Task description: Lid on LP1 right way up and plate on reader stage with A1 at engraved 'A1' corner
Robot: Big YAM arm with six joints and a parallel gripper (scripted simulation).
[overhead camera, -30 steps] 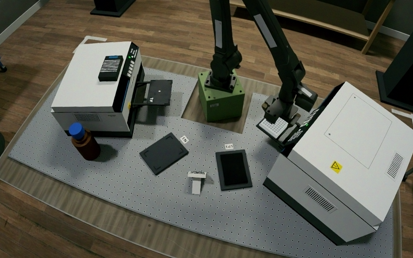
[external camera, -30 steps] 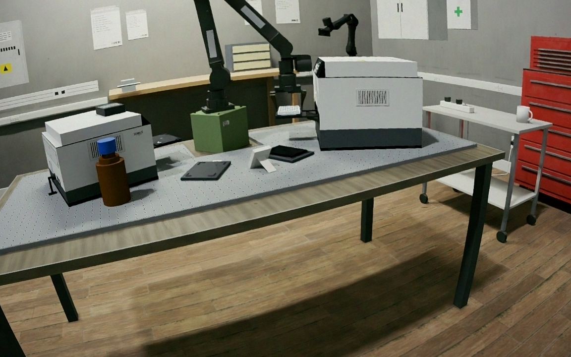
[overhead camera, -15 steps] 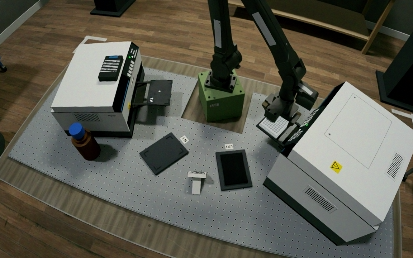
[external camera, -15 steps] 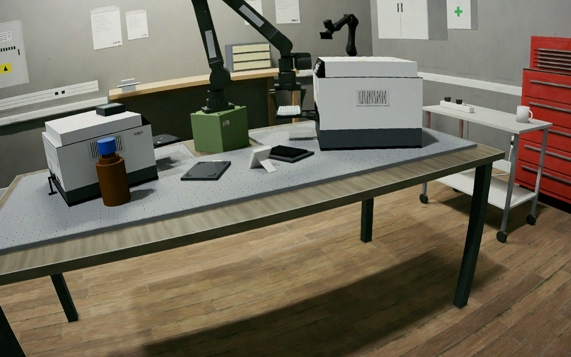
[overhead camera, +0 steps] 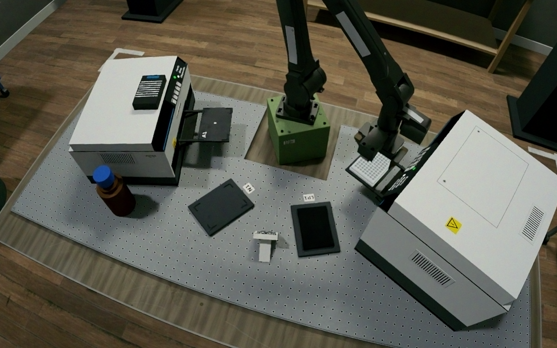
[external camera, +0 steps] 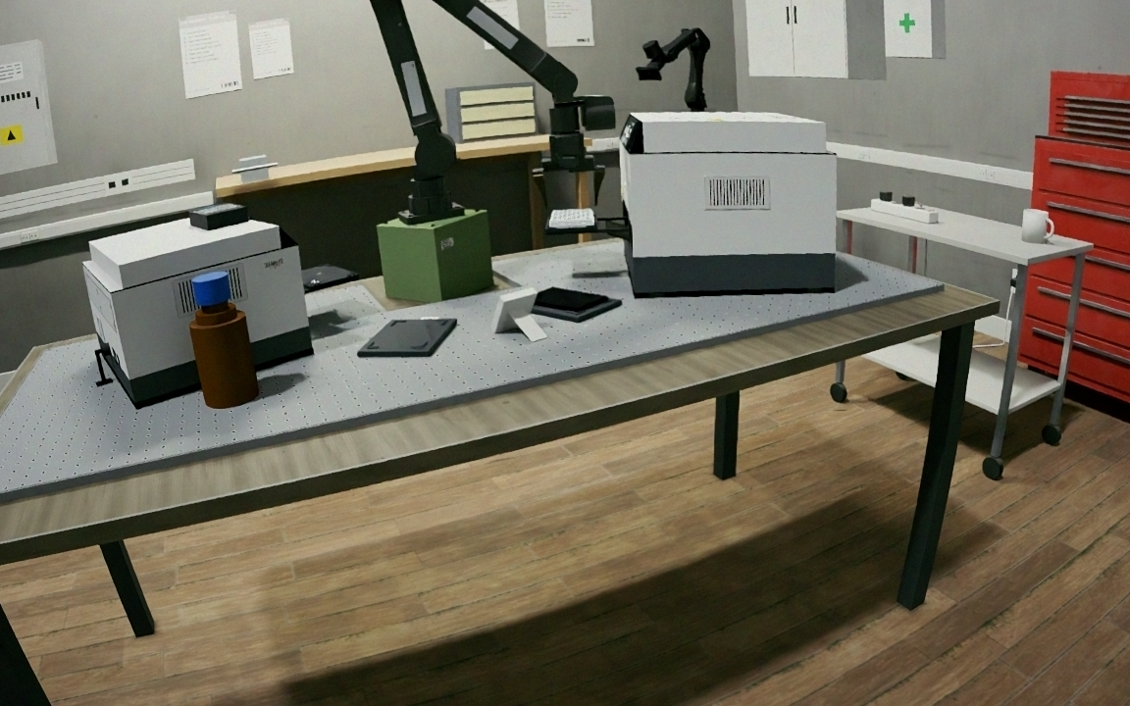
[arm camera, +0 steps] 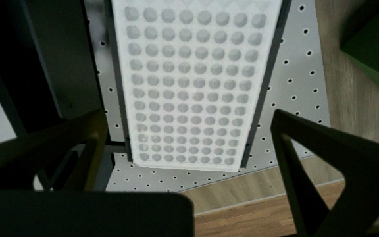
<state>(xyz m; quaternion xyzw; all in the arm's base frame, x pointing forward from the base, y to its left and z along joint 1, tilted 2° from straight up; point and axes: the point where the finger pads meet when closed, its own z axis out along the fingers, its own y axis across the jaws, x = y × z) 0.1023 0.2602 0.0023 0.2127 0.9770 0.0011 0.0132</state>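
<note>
Now: hand 3 cm above the well plate. The rest, counted from my hand: LP1 pad (20 cm ahead, 14 cm below, 12 cm to the right); dark lid (20 cm ahead, 13 cm below, 12 cm to the right); N1 nest (40 cm to the right, 21 cm ahead, 14 cm below).
</note>
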